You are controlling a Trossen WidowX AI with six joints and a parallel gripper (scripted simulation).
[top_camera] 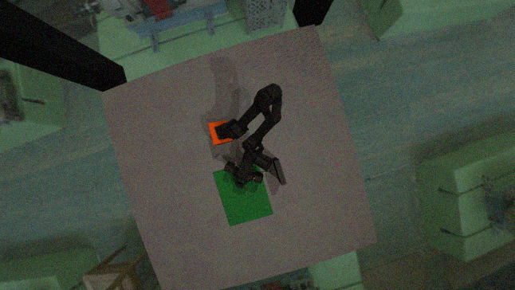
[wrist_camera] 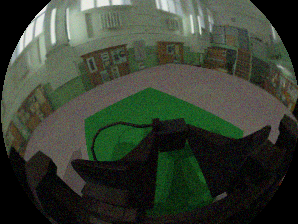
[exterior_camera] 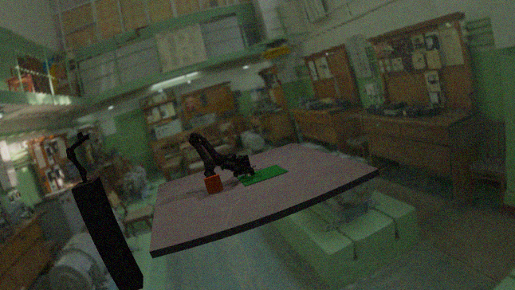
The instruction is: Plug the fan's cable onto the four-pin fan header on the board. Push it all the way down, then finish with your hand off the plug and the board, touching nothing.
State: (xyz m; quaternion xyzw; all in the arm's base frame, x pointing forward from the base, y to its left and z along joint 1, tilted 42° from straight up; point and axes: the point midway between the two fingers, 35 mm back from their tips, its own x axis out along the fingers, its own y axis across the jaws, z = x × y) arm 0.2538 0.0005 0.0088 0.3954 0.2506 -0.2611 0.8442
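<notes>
My gripper tip is now 6 cm short of the green board and 6 cm above it. The rest, counted from my gripper tip: dark fan plug: 1 cm below; then dark fan: 20 cm to the left, 1 cm behind, 1 cm above.
</notes>
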